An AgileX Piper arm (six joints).
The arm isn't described. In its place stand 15 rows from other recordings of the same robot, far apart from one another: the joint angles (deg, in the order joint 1, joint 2, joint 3, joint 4, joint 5, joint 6), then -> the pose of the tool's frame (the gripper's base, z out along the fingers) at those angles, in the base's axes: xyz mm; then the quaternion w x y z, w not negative.
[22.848, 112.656, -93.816, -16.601, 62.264, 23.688] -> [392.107, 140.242, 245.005, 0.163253, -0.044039, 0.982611, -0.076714]
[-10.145, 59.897, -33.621, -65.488, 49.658, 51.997] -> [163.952, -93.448, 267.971, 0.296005, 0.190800, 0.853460, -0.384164]
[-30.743, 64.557, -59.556, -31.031, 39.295, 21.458] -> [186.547, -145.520, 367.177, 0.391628, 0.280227, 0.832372, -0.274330]
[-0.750, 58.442, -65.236, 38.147, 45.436, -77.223] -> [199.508, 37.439, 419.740, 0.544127, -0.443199, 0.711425, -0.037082]
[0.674, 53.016, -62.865, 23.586, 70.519, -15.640] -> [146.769, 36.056, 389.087, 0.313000, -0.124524, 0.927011, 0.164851]
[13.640, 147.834, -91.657, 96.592, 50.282, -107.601] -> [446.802, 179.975, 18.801, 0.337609, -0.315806, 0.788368, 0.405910]
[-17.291, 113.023, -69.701, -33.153, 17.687, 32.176] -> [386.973, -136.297, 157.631, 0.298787, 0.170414, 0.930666, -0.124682]
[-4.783, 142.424, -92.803, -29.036, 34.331, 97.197] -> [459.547, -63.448, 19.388, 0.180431, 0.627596, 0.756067, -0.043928]
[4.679, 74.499, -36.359, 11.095, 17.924, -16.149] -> [239.939, 25.045, 216.413, 0.335896, -0.094087, 0.936848, 0.025264]
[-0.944, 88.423, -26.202, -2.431, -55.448, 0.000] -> [275.971, -1.368, 204.571, 0.695914, -0.014885, 0.717970, -0.001563]
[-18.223, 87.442, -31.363, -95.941, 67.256, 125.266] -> [191.848, -151.043, 203.641, 0.380110, 0.476720, 0.627024, -0.484867]
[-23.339, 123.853, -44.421, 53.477, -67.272, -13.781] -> [281.235, -194.807, 79.893, 0.497633, 0.459275, 0.633653, -0.374048]
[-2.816, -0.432, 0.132, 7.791, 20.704, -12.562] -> [52.818, 1.769, 180.641, 0.606809, -0.031550, 0.793865, -0.023789]
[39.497, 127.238, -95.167, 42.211, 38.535, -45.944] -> [345.537, 334.169, 160.119, 0.212436, -0.451181, 0.824552, 0.267247]
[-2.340, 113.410, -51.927, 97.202, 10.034, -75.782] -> [355.893, 1.200, 96.273, 0.279816, 0.171237, 0.935494, 0.131268]
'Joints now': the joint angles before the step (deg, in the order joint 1, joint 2, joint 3, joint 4, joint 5, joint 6). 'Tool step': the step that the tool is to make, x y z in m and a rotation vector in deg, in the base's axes. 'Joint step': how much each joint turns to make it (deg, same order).
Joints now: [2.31, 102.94, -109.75, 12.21, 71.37, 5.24]
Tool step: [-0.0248, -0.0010, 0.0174, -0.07, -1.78, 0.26]
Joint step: [0.00, -5.19, 3.29, 0.01, 0.19, -0.27]
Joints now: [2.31, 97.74, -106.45, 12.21, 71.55, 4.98]
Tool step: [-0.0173, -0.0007, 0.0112, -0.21, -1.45, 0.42]
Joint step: [0.00, -3.51, 2.09, 0.00, 0.08, -0.49]
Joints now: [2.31, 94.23, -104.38, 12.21, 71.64, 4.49]
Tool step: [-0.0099, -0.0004, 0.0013, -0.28, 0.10, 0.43]
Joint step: [0.00, -2.00, 2.10, 0.00, 0.11, -0.50]
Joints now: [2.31, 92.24, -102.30, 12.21, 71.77, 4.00]
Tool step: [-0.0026, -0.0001, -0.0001, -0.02, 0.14, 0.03]
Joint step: [0.00, -0.52, 0.62, 0.00, 0.05, -0.03]
